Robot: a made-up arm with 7 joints.
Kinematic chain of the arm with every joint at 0, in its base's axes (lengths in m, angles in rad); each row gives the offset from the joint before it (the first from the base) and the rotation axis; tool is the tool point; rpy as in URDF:
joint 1: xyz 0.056 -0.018 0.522 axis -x
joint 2: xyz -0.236 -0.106 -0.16 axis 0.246 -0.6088 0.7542
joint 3: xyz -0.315 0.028 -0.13 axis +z
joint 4: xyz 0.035 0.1 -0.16 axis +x
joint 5: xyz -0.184 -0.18 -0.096 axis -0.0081 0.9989 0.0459
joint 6: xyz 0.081 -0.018 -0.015 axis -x
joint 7: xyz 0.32 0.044 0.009 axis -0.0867 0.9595 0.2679
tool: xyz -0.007 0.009 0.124 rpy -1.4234 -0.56 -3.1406
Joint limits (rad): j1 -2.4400..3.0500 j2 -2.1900..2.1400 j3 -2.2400..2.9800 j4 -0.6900..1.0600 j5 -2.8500..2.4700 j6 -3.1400..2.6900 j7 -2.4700..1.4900
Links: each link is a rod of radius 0.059 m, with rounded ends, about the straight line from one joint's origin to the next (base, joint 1, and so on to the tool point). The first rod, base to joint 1, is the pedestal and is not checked.
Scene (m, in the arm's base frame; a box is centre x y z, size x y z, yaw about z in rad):
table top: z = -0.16
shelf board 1: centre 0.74 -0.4 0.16 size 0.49 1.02 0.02 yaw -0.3
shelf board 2: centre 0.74 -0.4 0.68 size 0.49 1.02 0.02 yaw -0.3
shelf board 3: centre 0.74 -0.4 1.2 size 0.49 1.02 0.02 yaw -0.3
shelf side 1: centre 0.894 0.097 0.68 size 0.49 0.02 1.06 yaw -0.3
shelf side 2: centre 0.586 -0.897 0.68 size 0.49 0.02 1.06 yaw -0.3
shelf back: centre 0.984 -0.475 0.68 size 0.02 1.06 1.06 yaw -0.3
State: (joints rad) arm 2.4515 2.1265 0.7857 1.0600 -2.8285 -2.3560 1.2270
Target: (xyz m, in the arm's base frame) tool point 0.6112 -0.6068 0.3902
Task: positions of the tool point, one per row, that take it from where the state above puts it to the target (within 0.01 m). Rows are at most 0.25 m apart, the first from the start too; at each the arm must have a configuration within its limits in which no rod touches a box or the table.
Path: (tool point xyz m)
1: 0.5830 -0.4223 0.9822
2: 0.4372 -0.3805 0.9973
3: 0.2572 -0.3737 0.9762
4: 0.2689 -0.4648 0.7951
5: 0.2702 -0.5077 0.5948
6: 0.2587 -0.4978 0.3902
7: 0.3899 -0.5293 0.4471
8: 0.5142 -0.5628 0.4472
9: 0.6112 -0.6068 0.3902

